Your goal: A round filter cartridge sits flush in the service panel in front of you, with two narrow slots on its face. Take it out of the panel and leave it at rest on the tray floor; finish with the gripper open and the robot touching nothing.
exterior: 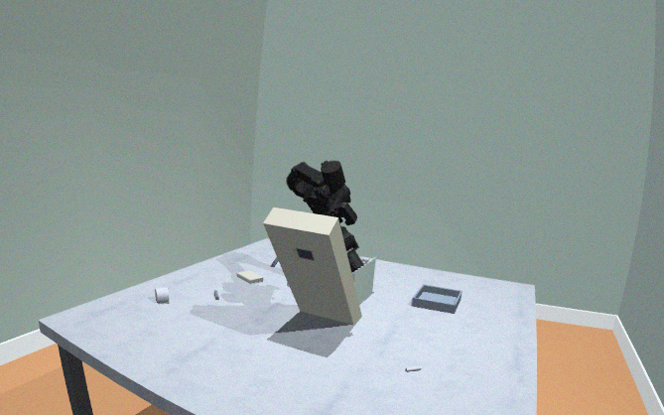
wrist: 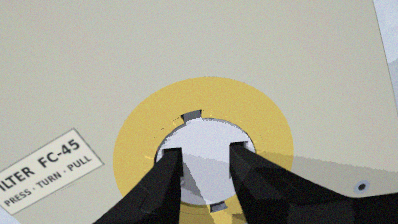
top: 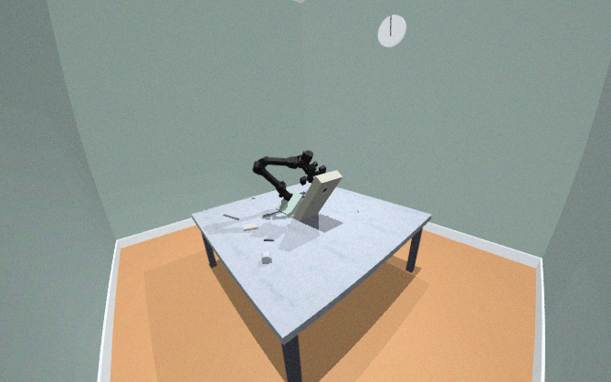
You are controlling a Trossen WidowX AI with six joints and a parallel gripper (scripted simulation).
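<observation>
My gripper tip is now 10 mm short of the round filter cartridge and 10 mm above it. From my gripper tip the other things lie so: beige block: 280 mm behind, 380 mm to the right, 260 mm below; pale peg: 60 mm ahead, 330 mm to the left, 260 mm below; grey tray: 430 mm behind, 280 mm to the left, 260 mm below.
</observation>
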